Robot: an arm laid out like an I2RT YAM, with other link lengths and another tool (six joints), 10 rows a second.
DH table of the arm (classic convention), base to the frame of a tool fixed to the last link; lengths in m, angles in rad. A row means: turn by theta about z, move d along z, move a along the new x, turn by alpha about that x. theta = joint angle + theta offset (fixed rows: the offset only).
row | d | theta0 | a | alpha
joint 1 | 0.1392 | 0 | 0.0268 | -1.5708
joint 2 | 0 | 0 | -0.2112 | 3.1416
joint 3 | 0 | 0.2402 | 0.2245 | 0
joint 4 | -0.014 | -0.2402 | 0.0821 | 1.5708
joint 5 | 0.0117 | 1.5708 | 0 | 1.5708
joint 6 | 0.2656 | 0.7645 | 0.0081 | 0.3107
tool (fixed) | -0.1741 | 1.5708 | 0 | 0
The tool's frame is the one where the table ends.
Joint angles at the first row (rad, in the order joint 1, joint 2, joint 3, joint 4, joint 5, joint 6):
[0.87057 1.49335 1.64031 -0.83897 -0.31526 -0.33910]
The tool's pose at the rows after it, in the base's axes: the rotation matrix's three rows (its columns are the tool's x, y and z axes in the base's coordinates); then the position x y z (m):
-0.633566 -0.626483 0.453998; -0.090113 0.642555 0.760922; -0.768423 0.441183 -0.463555; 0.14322 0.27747 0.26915
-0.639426 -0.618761 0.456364; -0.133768 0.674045 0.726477; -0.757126 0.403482 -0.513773; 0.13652 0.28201 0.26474
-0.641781 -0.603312 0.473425; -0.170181 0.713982 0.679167; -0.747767 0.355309 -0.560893; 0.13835 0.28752 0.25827
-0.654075 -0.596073 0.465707; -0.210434 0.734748 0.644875; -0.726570 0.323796 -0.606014; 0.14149 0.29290 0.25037
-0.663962 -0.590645 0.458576; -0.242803 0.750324 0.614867; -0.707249 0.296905 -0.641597; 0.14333 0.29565 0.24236
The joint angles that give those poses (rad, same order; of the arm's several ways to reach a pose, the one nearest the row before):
[0.93080 1.53083 1.68768 -0.92397 -0.22681 -0.33584]
[0.97228 1.57702 1.73758 -0.98062 -0.17002 -0.32276]
[0.99407 1.64628 1.80287 -1.03134 -0.11110 -0.31487]
[1.00143 1.72035 1.86632 -1.07741 -0.09142 -0.31787]
[1.00623 1.77118 1.90108 -1.10814 -0.07623 -0.32059]

